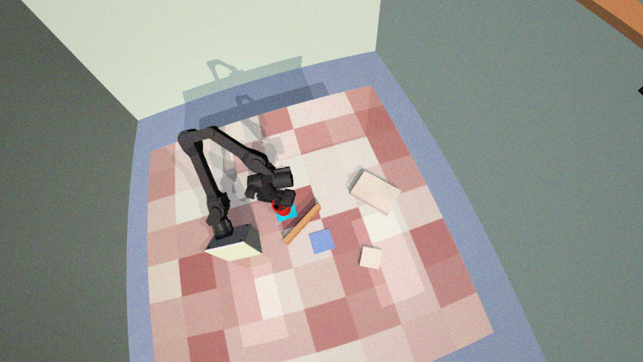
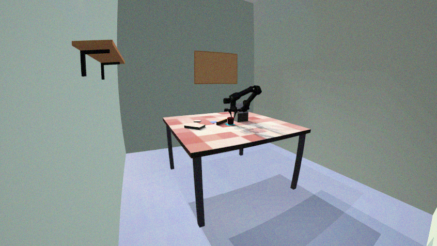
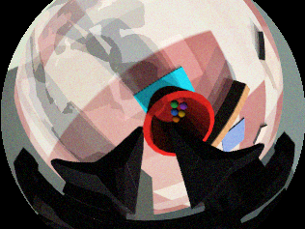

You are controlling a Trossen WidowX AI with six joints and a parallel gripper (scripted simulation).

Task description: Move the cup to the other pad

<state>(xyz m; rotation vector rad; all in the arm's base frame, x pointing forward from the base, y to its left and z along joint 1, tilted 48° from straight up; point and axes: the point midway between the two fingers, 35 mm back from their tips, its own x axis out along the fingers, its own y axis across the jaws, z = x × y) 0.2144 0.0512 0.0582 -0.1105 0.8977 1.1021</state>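
Now: the red cup 20 mm ahead of my gripper tip, 20 mm to the right of it and 30 mm below it. The rest, counted from my gripper tip: wooden bar (70 mm ahead, 110 mm to the right, 70 mm below); cyan pad (20 mm ahead, 20 mm to the right, 80 mm below); blue pad (120 mm ahead, 200 mm to the right, 80 mm below).
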